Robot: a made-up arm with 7 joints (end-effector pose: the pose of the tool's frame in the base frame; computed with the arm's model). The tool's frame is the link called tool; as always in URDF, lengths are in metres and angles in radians. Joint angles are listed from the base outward.
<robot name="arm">
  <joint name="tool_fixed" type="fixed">
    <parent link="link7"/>
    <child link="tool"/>
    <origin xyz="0.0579 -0.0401 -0.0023" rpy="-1.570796 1.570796 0"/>
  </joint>
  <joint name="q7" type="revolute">
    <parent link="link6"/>
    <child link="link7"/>
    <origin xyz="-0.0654 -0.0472 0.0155"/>
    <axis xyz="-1 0 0"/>
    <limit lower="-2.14" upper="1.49"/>
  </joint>
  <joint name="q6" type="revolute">
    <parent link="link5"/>
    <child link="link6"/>
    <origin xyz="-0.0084 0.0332 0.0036"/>
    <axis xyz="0 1 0"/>
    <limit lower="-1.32" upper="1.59"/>
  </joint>
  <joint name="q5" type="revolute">
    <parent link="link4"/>
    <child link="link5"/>
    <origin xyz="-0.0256 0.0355 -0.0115"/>
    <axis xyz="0 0 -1"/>
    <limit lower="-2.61" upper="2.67"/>
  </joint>
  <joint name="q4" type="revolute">
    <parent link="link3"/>
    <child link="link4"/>
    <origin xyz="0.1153 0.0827 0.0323"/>
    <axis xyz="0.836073 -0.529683 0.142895"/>
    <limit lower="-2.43" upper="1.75"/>
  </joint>
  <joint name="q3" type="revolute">
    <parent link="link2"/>
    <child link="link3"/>
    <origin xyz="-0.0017 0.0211 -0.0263"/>
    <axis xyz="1 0 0"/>
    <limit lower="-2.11" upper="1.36"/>
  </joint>
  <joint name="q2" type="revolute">
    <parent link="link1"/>
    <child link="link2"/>
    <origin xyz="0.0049 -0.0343 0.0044"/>
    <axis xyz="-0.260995 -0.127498 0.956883"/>
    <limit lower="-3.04" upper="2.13"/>
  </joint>
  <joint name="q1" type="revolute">
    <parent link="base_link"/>
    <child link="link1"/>
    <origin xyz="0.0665 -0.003 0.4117"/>
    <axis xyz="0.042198 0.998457 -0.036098"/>
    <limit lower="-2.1" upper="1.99"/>
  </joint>
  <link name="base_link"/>
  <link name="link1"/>
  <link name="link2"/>
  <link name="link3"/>
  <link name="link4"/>
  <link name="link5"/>
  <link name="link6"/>
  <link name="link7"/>
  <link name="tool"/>
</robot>
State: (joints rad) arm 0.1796 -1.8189 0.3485 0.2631 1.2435 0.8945 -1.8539
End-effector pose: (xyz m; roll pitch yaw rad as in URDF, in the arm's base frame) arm 0.1990 -0.1600 0.4164 1.4061 0.0702 -1.8456
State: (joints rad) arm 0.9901 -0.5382 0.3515 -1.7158 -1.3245 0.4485 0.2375
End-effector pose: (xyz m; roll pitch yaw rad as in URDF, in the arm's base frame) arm 0.1653 -0.0233 0.2748 0.1200 -0.7170 -2.0652
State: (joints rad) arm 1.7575 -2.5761 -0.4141 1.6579 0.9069 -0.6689 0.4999
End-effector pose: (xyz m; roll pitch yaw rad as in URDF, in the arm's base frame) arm -0.0379 -0.1131 0.3494 -1.1824 -0.2801 -2.9562
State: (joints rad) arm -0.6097 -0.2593 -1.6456 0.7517 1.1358 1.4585 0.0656
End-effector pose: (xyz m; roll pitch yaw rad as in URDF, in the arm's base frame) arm 0.1729 -0.0184 0.3505 1.1895 1.2470 1.6542
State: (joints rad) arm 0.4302 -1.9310 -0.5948 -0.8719 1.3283 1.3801 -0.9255
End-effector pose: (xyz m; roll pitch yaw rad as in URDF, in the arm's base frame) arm 0.1646 -0.0910 0.2716 -0.9085 1.0313 3.0867
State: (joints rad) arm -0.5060 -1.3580 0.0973 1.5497 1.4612 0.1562 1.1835
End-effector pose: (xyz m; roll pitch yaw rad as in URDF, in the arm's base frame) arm 0.1455 -0.0465 0.4739 0.7925 0.0085 0.9148
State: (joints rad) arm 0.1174 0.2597 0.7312 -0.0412 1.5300 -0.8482 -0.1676
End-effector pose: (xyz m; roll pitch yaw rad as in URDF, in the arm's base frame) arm 0.0848 0.0781 0.4886 -1.1550 1.3690 -0.8439
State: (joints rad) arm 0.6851 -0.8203 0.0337 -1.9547 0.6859 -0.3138 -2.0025
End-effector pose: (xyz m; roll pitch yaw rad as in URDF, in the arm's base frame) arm 0.1592 -0.0016 0.3365 2.5856 0.9513 2.9407
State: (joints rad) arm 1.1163 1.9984 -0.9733 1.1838 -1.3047 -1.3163 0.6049
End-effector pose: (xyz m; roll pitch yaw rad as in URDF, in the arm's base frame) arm -0.0739 0.0557 0.4163 -1.9380 -0.7363 3.0024
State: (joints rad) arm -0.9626 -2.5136 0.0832 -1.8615 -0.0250 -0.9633 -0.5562
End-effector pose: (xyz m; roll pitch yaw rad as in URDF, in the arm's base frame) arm 0.0792 -0.1793 0.4087 0.8887 0.3983 1.2480
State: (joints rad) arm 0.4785 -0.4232 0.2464 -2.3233 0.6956 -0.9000 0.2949
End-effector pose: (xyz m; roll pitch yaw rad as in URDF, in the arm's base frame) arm 0.2088 0.0761 0.4076 2.1440 -0.5343 -1.2317
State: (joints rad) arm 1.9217 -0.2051 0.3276 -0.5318 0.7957 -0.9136 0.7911
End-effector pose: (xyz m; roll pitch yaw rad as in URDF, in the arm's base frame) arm 0.1209 0.0772 0.3267 2.0897 -0.5413 -1.8261
